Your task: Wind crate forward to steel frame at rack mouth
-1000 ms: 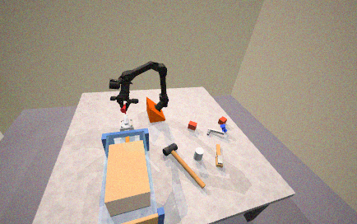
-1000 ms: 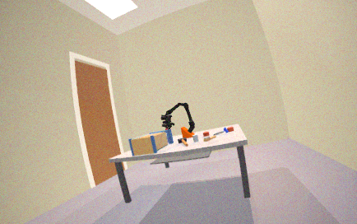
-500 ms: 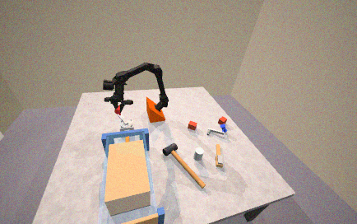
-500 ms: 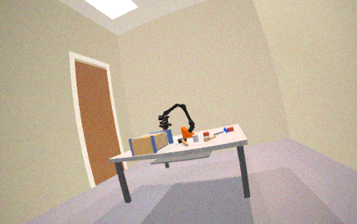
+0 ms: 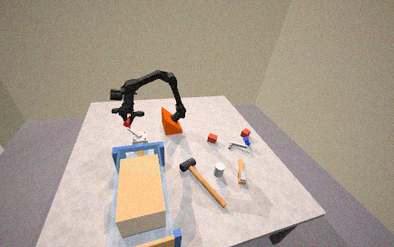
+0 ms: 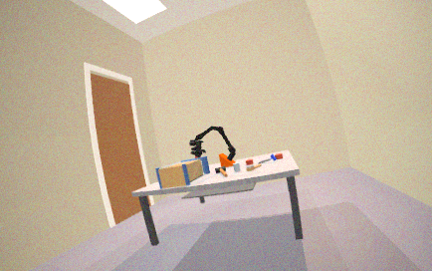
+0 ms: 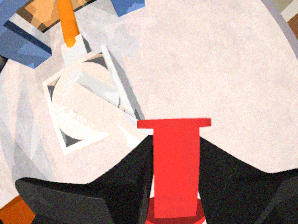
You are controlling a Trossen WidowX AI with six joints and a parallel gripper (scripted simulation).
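The red-handled winch handle is 3 cm to the left of my gripper tip, 3 cm below it and 2 cm ahead of it. From my gripper tip the other things lie so: red grip 1 cm to the left, 1 cm behind; frame 23 cm ahead, 7 cm to the left, 3 cm below; grey hand winch 10 cm below, 6 cm to the left, 5 cm ahead.
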